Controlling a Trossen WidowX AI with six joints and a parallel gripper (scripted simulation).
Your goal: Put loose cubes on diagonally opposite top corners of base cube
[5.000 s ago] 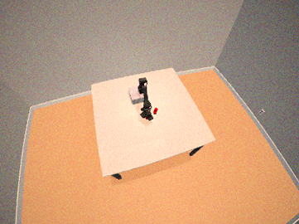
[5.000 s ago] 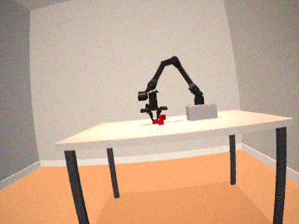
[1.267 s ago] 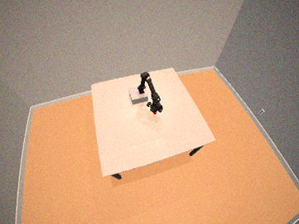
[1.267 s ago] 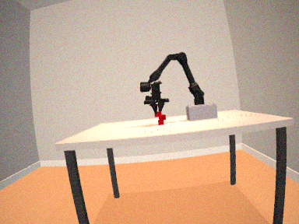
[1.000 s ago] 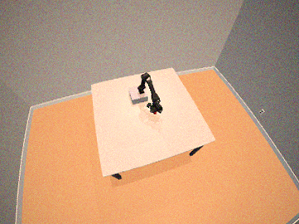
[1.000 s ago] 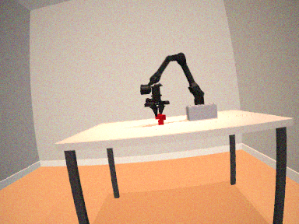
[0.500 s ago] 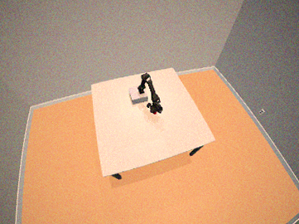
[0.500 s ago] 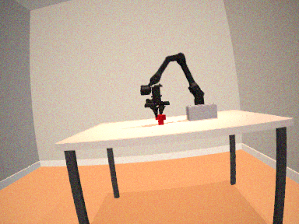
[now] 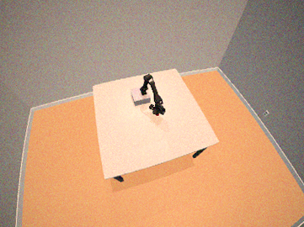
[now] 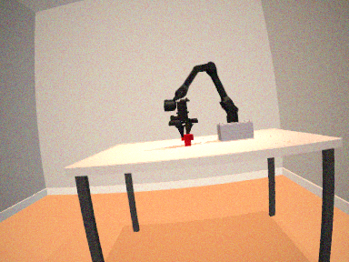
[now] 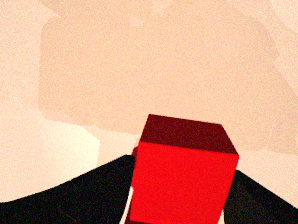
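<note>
Right now my gripper tip is 30 mm to the right of the red cube and 20 mm past it.
</note>
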